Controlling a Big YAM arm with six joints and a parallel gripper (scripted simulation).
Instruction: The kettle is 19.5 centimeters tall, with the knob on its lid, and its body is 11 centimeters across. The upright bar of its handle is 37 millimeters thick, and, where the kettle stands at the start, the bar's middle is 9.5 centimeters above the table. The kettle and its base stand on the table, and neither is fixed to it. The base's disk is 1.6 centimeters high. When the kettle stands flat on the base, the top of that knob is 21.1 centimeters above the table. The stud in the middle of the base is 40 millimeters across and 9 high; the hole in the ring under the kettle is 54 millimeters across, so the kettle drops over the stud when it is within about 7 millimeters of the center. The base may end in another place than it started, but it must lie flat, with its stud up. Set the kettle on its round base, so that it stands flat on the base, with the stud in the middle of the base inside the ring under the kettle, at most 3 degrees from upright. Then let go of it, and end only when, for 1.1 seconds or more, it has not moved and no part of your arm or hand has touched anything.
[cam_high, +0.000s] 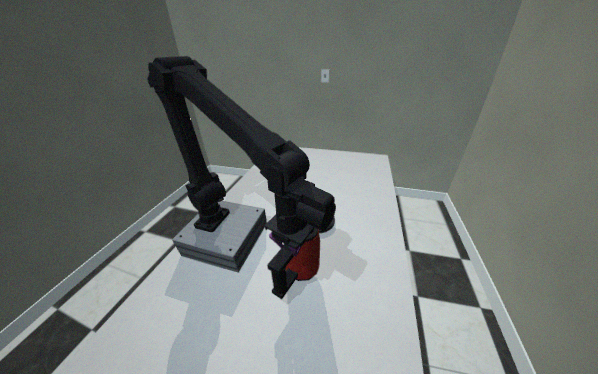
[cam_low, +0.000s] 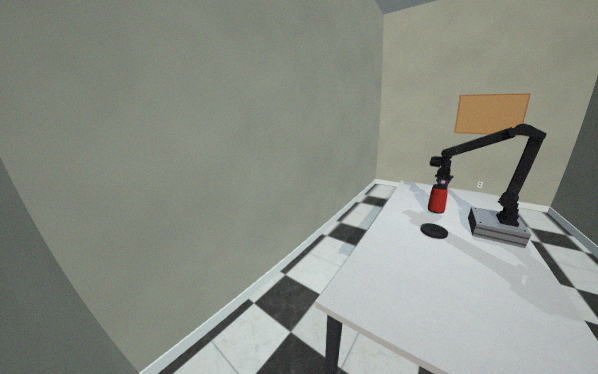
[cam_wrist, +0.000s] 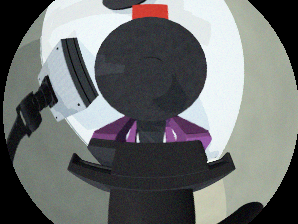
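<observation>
My gripper is now 50 mm above the red kettle, 30 mm to the right of it and 10 mm short of it. Round my hand: round black base: 320 mm to the left, 170 mm below, 10 mm ahead.
</observation>
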